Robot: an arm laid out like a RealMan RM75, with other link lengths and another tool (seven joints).
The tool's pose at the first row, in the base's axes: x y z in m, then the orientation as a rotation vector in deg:
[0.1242 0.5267 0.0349 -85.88 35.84 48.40]
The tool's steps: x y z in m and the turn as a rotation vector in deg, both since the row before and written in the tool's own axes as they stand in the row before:
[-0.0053 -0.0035 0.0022 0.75 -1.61 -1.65]
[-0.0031 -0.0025 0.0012 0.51 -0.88 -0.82]
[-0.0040 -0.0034 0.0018 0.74 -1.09 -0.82]
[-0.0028 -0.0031 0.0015 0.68 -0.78 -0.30]
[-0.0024 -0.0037 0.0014 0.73 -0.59 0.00]
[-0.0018 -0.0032 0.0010 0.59 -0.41 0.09]
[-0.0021 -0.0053 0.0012 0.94 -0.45 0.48]
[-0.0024 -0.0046 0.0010 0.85 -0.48 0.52]
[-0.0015 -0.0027 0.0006 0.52 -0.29 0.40]
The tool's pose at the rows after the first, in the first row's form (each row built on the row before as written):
[0.1236 0.5288 0.0413 -84.71 33.60 47.94]
[0.1235 0.5298 0.0453 -83.96 32.48 47.71]
[0.1234 0.5313 0.0506 -82.90 31.28 47.53]
[0.1238 0.5325 0.0548 -81.95 30.70 47.57]
[0.1249 0.5337 0.0591 -81.00 30.51 47.70]
[0.1261 0.5345 0.0626 -80.25 30.47 47.83]
[0.1287 0.5355 0.0677 -79.09 30.81 48.16]
[0.1307 0.5361 0.0726 -77.99 31.12 48.57]
[0.1318 0.5364 0.0755 -77.31 31.37 48.89]

